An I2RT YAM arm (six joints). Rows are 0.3 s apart.
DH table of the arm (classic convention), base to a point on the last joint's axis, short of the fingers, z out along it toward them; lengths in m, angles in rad. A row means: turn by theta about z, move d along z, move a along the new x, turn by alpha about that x. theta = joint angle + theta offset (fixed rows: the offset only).
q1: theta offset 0, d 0.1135, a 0.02, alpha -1.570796
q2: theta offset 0, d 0, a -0.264, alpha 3.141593
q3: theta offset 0.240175, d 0, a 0.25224, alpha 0
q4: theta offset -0.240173, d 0, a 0.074, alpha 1.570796
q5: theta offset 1.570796, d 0, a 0, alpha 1.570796
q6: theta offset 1.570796, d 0.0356, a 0, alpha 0
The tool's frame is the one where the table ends.
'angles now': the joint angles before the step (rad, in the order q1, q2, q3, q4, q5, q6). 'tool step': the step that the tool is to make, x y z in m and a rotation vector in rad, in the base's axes. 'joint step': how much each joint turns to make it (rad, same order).
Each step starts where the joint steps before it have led.
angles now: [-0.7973 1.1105 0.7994 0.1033 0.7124 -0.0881]
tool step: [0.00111 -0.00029 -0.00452 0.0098 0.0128 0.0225]
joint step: [0.0000 0.0043 -0.0113 0.0056 -0.0215 -0.0092]
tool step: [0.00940 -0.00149 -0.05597 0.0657 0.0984 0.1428]
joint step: [0.0081 0.0757 -0.1515 0.1528 -0.1243 -0.0707]
